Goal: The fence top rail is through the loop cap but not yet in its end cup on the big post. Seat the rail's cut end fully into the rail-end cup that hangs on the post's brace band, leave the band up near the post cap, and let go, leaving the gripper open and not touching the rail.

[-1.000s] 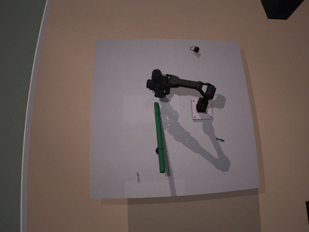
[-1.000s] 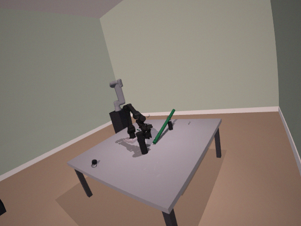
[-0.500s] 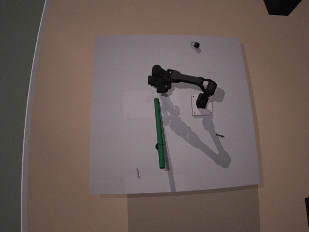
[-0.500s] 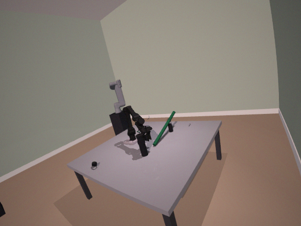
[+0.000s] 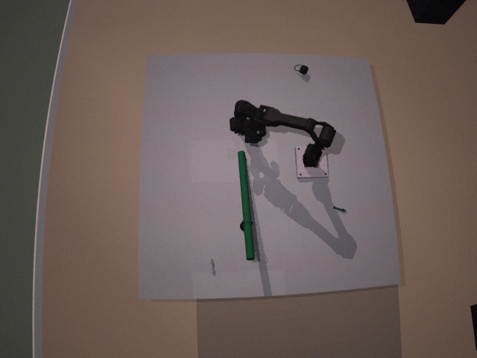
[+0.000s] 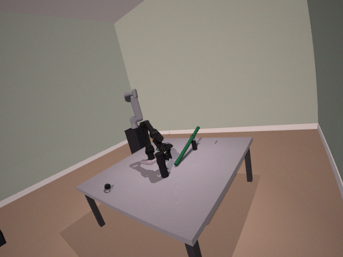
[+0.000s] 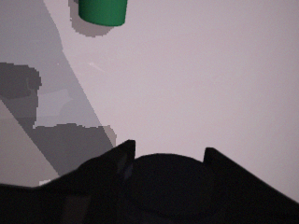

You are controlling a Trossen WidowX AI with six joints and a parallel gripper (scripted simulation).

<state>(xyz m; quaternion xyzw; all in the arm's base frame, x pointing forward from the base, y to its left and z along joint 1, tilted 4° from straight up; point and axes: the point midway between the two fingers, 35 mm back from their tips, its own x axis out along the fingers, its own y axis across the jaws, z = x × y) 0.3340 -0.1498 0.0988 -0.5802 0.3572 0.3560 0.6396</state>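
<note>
My gripper tip is now 20 mm past the rail-end cup, 30 mm to the left of it and 30 mm below it. The rest, counted from my gripper tip: green bolt 470 mm behind, 400 mm to the left, 100 mm below; then grey part 180 mm ahead, 610 mm to the left, 100 mm below; then small post 10 mm ahead, 430 mm to the left.
</note>
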